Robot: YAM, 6 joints.
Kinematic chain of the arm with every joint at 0, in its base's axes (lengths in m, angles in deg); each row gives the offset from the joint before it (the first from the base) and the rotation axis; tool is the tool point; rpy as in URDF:
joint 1: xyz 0 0 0.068 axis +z
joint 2: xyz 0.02 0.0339 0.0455 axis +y
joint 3: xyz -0.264 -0.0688 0 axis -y
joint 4: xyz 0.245 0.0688 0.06 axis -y
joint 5: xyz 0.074 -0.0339 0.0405 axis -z
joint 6: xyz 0.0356 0 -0.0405 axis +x
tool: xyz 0 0 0 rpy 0 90 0
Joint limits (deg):
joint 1: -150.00..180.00
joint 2: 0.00..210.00
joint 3: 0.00..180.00
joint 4: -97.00..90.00
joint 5: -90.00..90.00
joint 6: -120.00..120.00
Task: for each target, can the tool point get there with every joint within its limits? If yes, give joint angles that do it. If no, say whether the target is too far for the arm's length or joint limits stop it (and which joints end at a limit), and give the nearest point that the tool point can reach.
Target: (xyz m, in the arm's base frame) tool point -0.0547 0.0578 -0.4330
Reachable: no: joint limits stop it (at a limit: joint 2) | nearest point -0.0770 0.0813 -0.3535 | short by 0.086 m
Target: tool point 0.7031 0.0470 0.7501
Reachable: no: too far | nearest point 0.4773 0.0319 0.5397 | short by 0.309 m
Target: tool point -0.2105 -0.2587 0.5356
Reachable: yes | joints 45.13 24.93 128.34 -15.25 69.51 -83.44
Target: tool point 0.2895 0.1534 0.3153
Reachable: yes | joints 23.43 85.33 50.00 53.88 -46.20 -78.67
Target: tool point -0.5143 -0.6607 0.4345
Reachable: no: too far | nearest point -0.3701 -0.4755 0.3423 | short by 0.252 m
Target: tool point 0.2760 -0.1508 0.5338
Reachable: yes | joints 150.43 19.71 122.61 -27.33 8.15 -71.16
